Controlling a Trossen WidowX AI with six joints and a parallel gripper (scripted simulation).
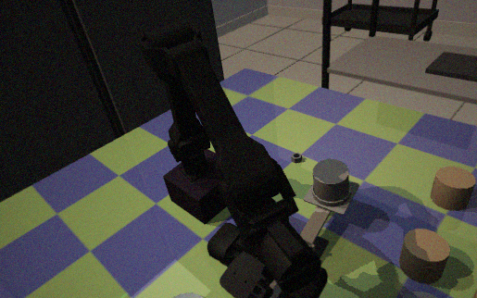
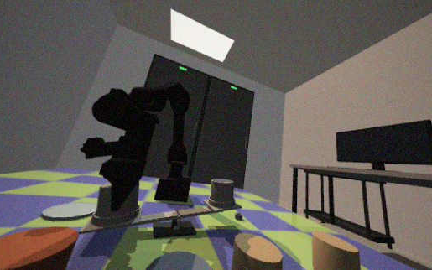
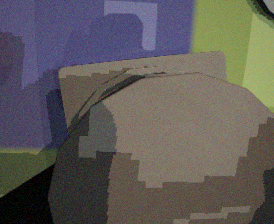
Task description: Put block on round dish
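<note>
The round dish is 80 mm behind my gripper tip, 130 mm to the right of it and 50 mm below it. The rest, counted from my gripper tip: orange-red cylinder: 170 mm ahead, 20 mm to the right, 20 mm below; cup: 10 mm ahead, 20 mm to the right, 10 mm above.
</note>
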